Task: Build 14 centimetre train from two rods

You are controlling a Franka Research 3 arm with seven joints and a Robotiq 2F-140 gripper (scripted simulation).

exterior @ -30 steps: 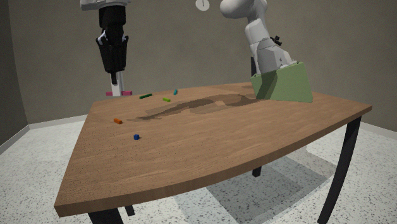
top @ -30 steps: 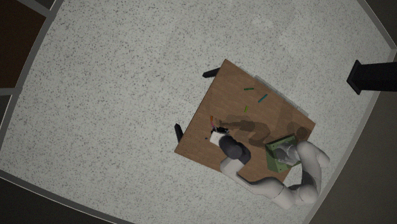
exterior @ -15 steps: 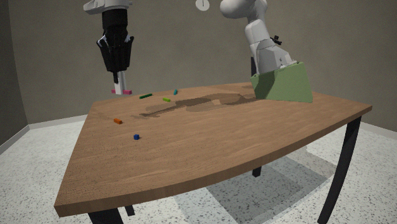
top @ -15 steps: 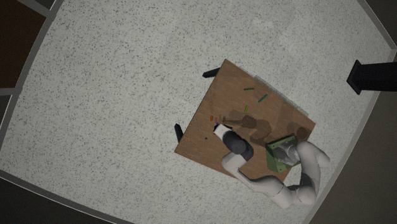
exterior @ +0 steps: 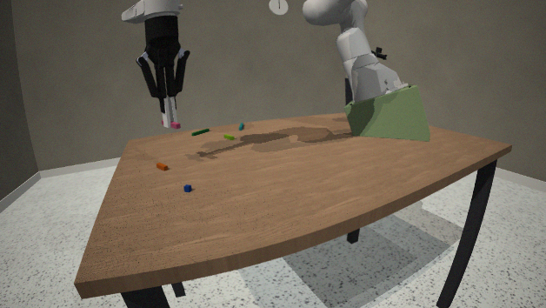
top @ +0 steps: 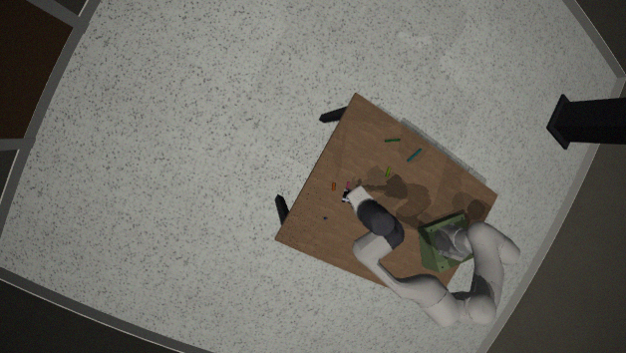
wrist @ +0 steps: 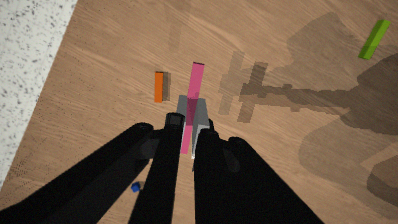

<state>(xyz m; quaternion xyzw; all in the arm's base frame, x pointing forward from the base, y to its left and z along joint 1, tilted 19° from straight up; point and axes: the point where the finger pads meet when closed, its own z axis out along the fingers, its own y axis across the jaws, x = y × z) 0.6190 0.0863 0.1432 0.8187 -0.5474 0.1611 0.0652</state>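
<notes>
Now: hand 190 mm to the left of the lime rod, 180 mm past it and 120 mm above it. Round my hand: pink rod: 30 mm below; then orange rod: 120 mm below, 30 mm ahead, 10 mm to the left; then blue rod: 170 mm to the left, 120 mm below, 10 mm behind.
</notes>
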